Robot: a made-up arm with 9 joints. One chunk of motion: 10 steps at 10 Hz.
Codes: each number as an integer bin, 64 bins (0 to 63) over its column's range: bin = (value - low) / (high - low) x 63, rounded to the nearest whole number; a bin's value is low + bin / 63 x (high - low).
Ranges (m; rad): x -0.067..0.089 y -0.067..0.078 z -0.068..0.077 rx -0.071..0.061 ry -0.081..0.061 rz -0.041..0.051
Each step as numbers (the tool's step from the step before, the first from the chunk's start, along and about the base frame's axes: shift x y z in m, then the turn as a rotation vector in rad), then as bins.
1 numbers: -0.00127 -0.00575 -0.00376 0.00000 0.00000 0.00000
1 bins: 27 27 28 34 36 28
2 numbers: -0.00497 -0.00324 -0.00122 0.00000 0.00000 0.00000
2 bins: 25 28 29 34 36 28
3 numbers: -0.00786 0.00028 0.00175 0.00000 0.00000 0.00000
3 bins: 24 29 30 34 36 28
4 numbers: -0.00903 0.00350 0.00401 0.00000 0.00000 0.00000
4 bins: 23 31 31 34 36 28
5 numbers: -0.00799 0.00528 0.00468 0.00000 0.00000 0.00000
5 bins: 24 31 32 34 36 28
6 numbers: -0.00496 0.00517 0.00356 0.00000 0.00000 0.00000
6 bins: 25 31 31 34 36 28
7 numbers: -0.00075 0.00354 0.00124 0.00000 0.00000 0.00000
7 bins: 27 31 30 34 36 28
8 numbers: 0.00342 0.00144 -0.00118 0.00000 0.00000 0.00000
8 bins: 28 30 29 34 36 28
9 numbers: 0.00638 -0.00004 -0.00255 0.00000 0.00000 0.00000
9 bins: 30 29 28 34 36 28
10 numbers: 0.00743 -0.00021 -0.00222 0.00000 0.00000 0.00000
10 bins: 30 29 29 34 36 28
